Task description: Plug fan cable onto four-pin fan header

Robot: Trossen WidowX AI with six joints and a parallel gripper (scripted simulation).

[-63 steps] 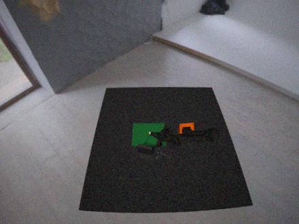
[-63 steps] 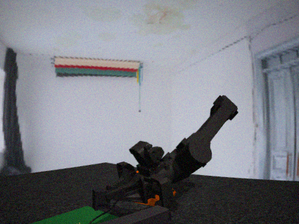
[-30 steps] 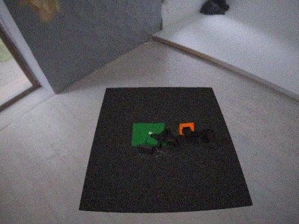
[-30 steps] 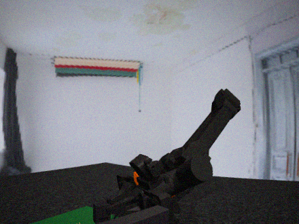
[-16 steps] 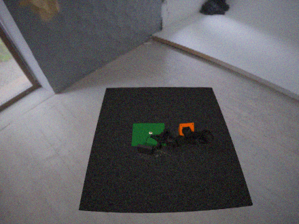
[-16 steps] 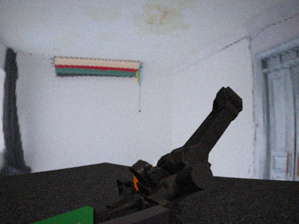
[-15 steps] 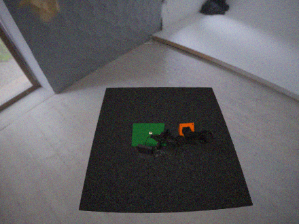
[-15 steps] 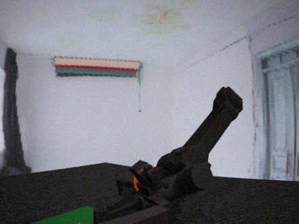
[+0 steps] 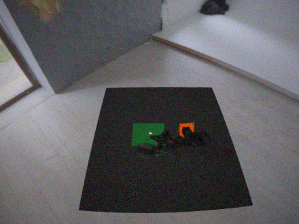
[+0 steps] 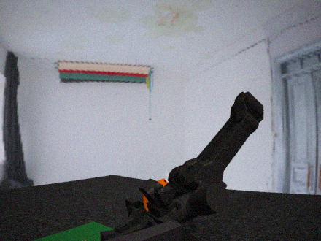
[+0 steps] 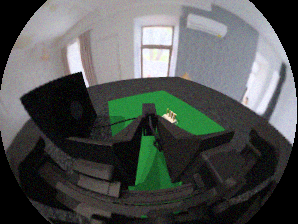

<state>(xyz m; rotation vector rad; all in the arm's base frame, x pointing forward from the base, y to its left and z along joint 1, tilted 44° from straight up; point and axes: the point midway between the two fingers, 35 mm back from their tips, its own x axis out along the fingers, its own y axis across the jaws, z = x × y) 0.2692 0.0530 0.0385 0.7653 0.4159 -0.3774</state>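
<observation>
The pale four-pin header is 7 cm to the right of my gripper tip, 5 cm below it and 2 cm ahead of it. Round my gripper tip: dark fan plug 1 cm below; then black fan 11 cm to the left, 7 cm ahead, 1 cm above; then green board 7 cm below, 6 cm to the right, 4 cm ahead.
</observation>
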